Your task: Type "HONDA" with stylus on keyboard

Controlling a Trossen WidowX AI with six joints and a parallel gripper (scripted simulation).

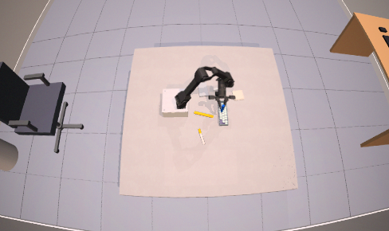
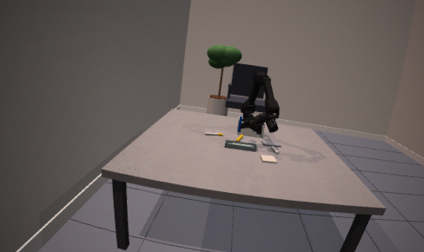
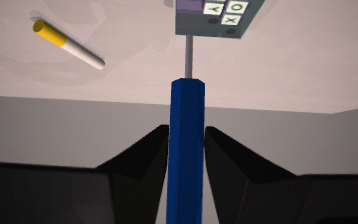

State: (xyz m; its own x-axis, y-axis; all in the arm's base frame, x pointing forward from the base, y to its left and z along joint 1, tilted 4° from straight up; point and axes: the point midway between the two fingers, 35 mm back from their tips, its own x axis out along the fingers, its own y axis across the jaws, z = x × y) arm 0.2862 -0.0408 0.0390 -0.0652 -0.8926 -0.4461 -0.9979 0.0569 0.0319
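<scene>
The yellow bar is 120 mm behind my gripper tip, 20 mm to the left of it and 110 mm below it. From my gripper tip the other things lie so: yellow-and-white pen: 160 mm behind, 140 mm to the right, 110 mm below; grey stylus tip: 50 mm below; blue stylus: 10 mm below.
</scene>
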